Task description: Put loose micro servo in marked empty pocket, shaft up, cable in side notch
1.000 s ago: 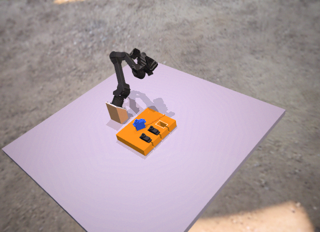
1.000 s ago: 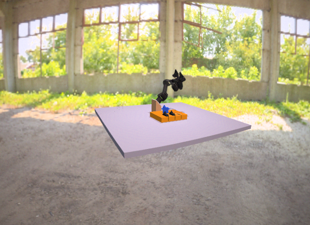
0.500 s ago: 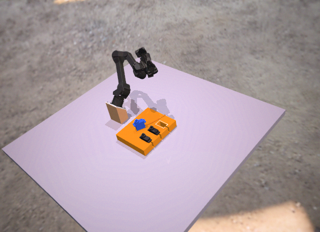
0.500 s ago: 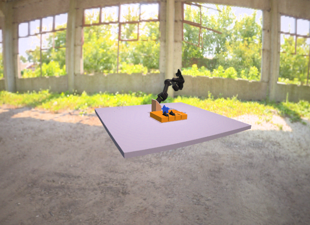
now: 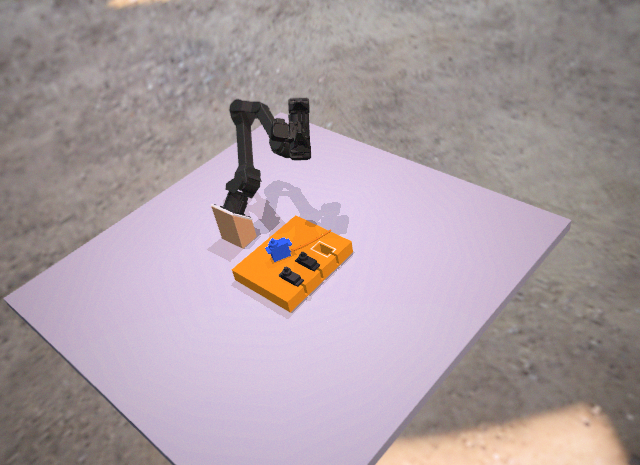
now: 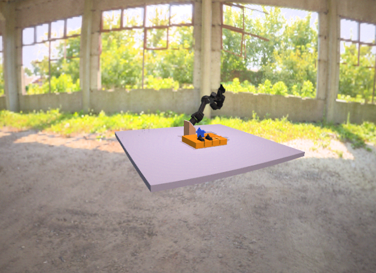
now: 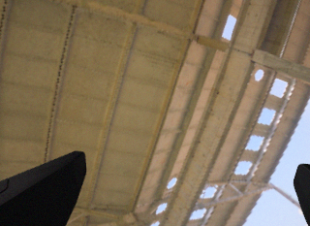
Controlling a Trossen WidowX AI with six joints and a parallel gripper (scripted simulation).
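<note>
Right now my gripper tip is 45 cm above the orange deck, 14 cm to the left of it and 5 cm past it.
</note>
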